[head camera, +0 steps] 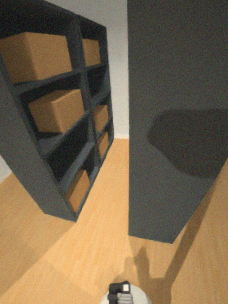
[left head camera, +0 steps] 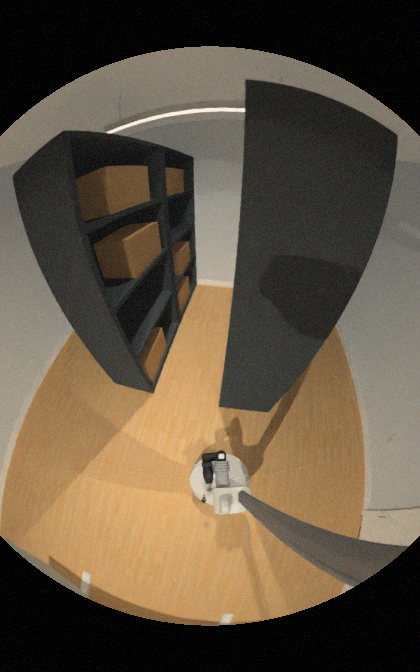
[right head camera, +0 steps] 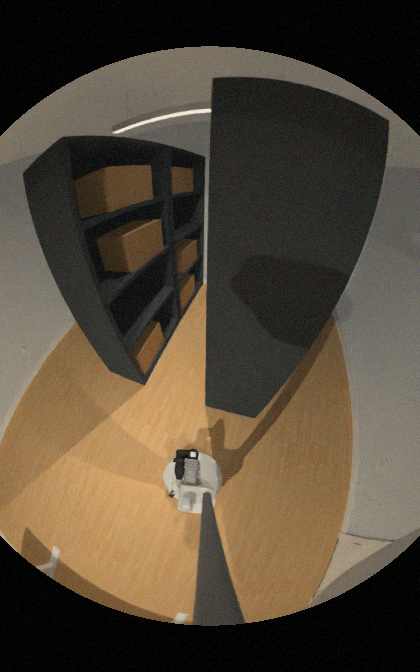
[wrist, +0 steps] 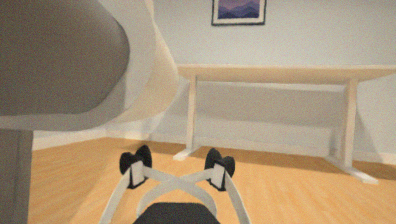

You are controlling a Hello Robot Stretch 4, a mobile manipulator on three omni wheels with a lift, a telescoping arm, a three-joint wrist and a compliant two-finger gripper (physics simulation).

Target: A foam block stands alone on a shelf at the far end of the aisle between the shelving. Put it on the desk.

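Frame: origin at the robot's base, x ahead, y left, z up, level; centimetres.
Where they show: gripper, fingertip midpoint: (wrist: 178, 159).
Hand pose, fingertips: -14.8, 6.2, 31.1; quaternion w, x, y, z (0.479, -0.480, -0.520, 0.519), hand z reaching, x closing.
Observation:
After its pixels a point has its place, as x, y, z.
The foam block does not show in these views. The desk (wrist: 280, 73) @(-154.6, 68.0, 66.7) stands ahead in the wrist view, a pale top on white legs, seen from below its top. My gripper (wrist: 178, 159) @(-14.8, 6.2, 31.1) is open, its two black fingertips apart with floor showing between them, and it is some way from the desk. The left shelving (head camera: 60, 217) @(79.0, 76.8, 1.3) (left head camera: 45, 240) (right head camera: 52, 240) faces the aisle and holds several brown boxes. The right shelving (head camera: 175, 75) @(60.3, -18.2, 145.1) (left head camera: 310, 200) (right head camera: 290, 200) turns its plain dark end panel to me, and its shelves are hidden.
The aisle floor (head camera: 110, 185) @(131.1, 20.7, -2.8) (left head camera: 205, 325) (right head camera: 182, 340) runs between the two shelving units to the far wall (left head camera: 215, 240). The right unit's near end stands close ahead. A framed picture (wrist: 239, 10) @(-220.6, 45.3, 140.9) hangs above the desk. A large rounded grey and white part (wrist: 60, 60) fills the wrist view's upper left.

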